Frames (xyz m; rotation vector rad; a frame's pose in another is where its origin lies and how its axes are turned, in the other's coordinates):
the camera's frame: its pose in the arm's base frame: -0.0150 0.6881 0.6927 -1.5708 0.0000 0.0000
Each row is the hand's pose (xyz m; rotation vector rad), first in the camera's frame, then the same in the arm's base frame.
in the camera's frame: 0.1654 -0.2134 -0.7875 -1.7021 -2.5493 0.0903
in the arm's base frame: 0.1504 -0.0994 0.9061 1.0764 1.4567 -1.5637
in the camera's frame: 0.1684 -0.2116 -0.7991 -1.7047 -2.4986 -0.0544
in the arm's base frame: 0.1534 -0.1110 0.9043 1.1332 1.5382 -1.4726
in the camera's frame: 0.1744 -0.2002 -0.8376 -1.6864 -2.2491 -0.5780
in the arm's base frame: 0.1594 -0.1495 0.8929 1.3364 1.8176 -1.0744
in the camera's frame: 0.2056 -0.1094 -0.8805 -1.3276 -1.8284 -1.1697
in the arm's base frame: 0.1906 -0.1924 0.8021 1.6156 2.2948 -0.5042
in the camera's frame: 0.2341 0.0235 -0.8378 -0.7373 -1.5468 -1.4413
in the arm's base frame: 0.2191 -0.1497 0.6692 -1.5320 -2.5120 0.0887
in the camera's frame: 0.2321 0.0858 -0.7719 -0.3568 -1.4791 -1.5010
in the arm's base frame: 0.2171 -0.0838 0.6069 -1.2166 -2.3691 -0.0174
